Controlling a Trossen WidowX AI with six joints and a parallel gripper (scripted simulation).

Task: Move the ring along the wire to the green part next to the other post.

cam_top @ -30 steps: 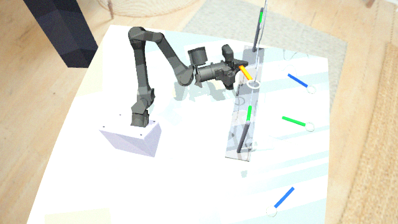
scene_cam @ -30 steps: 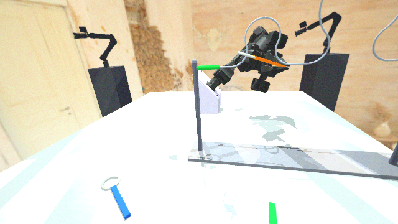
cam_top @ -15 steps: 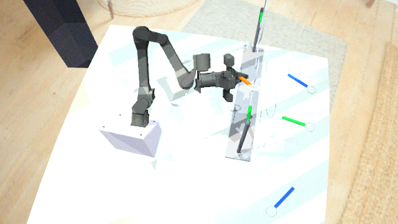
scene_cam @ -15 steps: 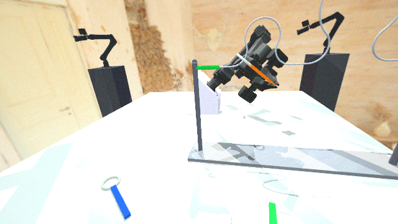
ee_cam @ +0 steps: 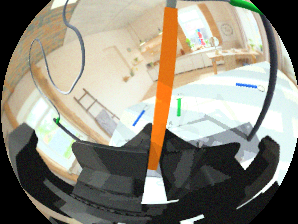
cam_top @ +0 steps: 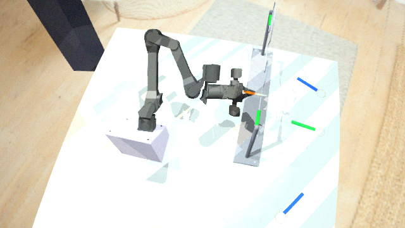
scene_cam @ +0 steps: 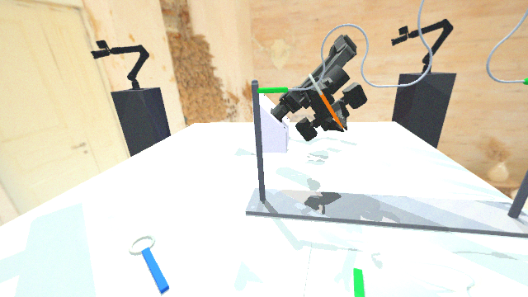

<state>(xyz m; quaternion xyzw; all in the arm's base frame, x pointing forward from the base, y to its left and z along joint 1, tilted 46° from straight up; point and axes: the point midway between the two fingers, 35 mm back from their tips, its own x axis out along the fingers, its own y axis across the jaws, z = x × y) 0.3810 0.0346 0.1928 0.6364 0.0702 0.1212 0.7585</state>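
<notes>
Right now the orange-handled ring is 5 cm to the right of my gripper tip and 7 cm above it.
</notes>
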